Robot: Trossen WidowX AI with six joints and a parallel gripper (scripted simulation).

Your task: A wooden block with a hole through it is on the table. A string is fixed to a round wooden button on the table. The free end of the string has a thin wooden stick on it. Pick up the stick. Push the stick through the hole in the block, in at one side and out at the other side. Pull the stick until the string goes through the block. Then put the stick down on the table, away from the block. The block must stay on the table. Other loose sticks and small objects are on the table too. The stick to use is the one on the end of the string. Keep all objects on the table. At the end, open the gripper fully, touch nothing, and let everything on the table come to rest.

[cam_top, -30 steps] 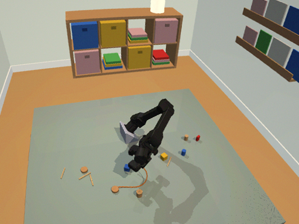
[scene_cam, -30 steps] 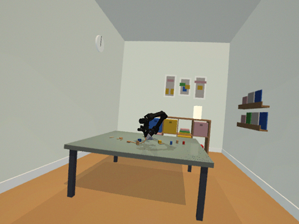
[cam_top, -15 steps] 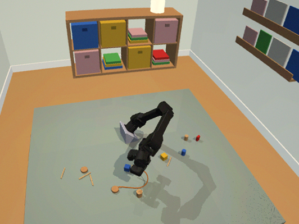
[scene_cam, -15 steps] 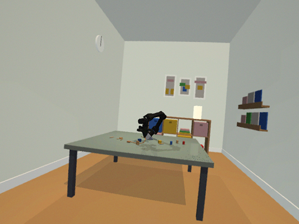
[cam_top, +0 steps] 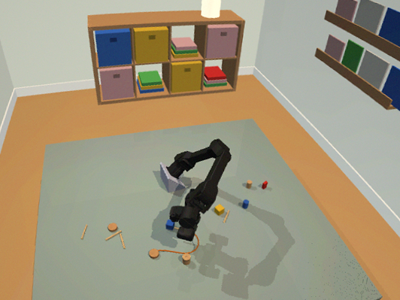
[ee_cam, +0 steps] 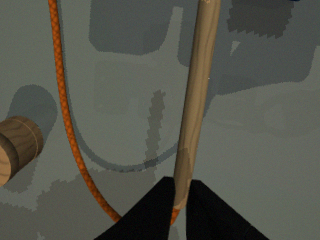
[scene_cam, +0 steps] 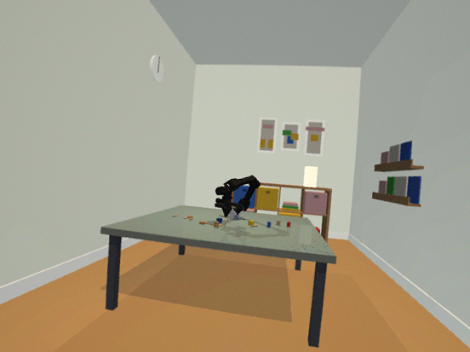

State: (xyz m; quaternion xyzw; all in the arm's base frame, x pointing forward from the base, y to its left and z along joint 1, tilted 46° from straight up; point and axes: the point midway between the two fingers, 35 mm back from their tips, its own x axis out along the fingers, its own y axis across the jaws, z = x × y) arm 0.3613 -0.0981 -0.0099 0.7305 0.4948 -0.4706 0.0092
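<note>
The blue cube lies 10 cm behind my gripper tip, 5 cm to the right of it and 4 cm below it. Also, from my gripper tip: yellow cube 9 cm behind, 19 cm to the left, 4 cm below; round wooden button 16 cm to the right, 5 cm below; thin wooden stick 1 cm behind, 1 cm to the right.
</note>
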